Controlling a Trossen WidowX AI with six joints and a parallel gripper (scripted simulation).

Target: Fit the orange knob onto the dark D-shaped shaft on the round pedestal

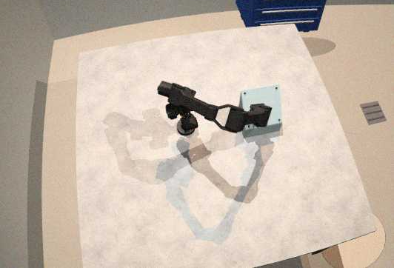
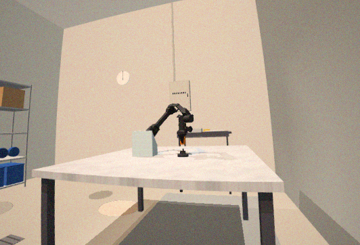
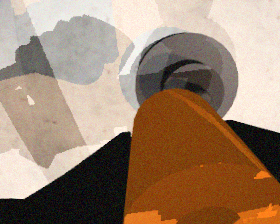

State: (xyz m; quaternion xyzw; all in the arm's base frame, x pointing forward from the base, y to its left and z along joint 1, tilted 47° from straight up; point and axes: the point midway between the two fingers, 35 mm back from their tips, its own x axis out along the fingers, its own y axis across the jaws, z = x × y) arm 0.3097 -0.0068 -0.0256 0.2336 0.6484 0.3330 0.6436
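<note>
Right now the round pedestal is 7 cm below my gripper tip and 2 cm to the right of it. From my gripper tip the other things lie so: orange knob (2 cm above).
</note>
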